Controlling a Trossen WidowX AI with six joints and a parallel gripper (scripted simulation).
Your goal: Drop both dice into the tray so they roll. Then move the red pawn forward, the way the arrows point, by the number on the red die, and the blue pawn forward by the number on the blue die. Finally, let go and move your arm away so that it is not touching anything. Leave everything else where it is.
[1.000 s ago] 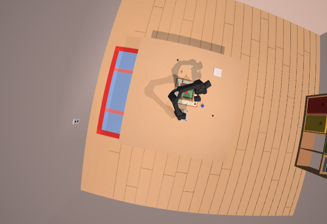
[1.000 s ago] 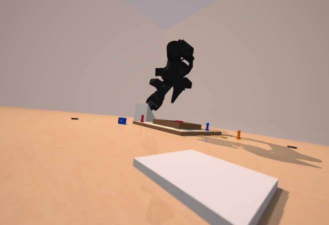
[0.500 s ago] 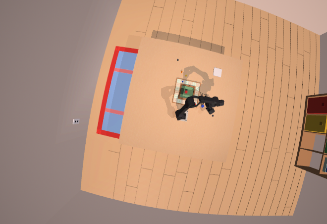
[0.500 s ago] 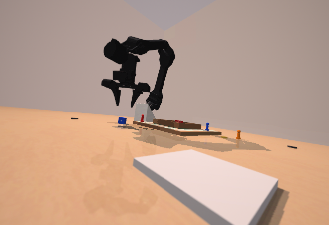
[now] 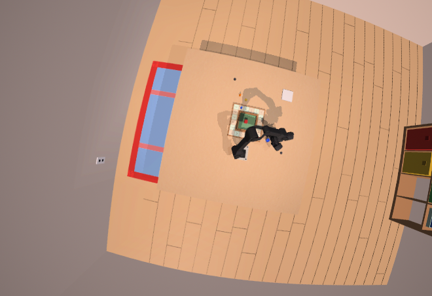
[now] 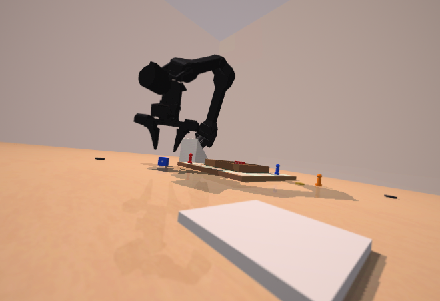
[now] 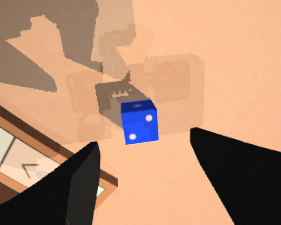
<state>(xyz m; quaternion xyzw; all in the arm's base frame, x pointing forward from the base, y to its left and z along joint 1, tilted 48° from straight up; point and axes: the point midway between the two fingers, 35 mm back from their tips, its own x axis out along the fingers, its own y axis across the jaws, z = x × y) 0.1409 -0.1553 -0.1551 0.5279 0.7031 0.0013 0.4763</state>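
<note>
The red pawn lies 10 mm ahead of my gripper tip, 90 mm to the left of it and 20 mm below it. The rest, counted from my gripper tip: small yellow piece: 330 mm ahead, 230 mm to the left, 40 mm below; blue pawn: 240 mm ahead, 260 mm to the left, 20 mm below; tray: 130 mm ahead, 200 mm to the left, 40 mm below.
</note>
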